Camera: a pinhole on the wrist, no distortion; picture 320 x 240 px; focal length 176.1 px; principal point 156.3 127.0 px. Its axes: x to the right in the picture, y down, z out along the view. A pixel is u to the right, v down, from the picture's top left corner.
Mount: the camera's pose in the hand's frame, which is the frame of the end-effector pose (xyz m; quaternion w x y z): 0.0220 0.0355 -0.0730 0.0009 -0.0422 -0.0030 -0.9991
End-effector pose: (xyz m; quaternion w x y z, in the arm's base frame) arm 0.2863 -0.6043 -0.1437 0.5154 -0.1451 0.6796 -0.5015
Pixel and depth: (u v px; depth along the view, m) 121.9 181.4 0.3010
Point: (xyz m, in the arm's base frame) 0.4115 -0.8238 -0.1488
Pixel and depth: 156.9 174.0 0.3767
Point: 0.5001 -0.8317 -0.1104
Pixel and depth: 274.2 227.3 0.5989
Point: 0.8022 -0.8066 0.3081
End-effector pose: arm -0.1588 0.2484 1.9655 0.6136 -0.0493 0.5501 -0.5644
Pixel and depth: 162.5 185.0 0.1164
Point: -0.1351 0.2025 1.9667
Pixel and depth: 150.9 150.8 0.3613
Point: 0.0279 0.0364 2.0454
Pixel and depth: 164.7 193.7 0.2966
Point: -0.0508 0.0710 2.0836
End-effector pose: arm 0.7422 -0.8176 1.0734 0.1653 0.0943 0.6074 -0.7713
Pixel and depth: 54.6 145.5 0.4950
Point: 0.4359 -1.2476 1.0614
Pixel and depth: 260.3 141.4 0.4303
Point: 0.9448 -1.1561 1.2308
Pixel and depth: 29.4 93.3 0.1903
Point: 0.6131 -0.9588 0.9722
